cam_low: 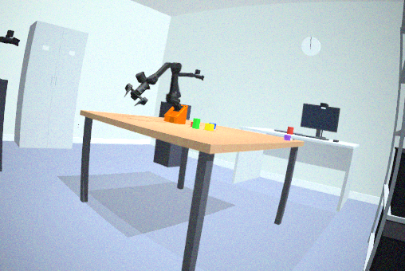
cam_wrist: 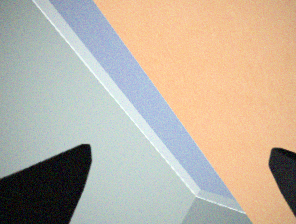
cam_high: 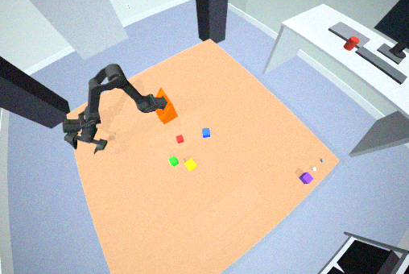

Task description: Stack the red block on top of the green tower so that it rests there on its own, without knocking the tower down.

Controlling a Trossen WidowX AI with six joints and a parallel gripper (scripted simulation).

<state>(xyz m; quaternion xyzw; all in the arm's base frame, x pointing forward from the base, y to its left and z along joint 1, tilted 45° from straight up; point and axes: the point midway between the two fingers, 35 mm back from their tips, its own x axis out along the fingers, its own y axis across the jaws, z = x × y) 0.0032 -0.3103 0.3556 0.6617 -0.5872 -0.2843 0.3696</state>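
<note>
Right now the red block is 47 cm to the left of my gripper tip, 20 cm ahead of it and 10 cm below it. The rest, counted from my gripper tip: purple block: 88 cm to the left, 78 cm ahead, 10 cm below; yellow block: 44 cm to the left, 36 cm ahead, 10 cm below; blue block: 61 cm to the left, 26 cm ahead, 10 cm below.
</note>
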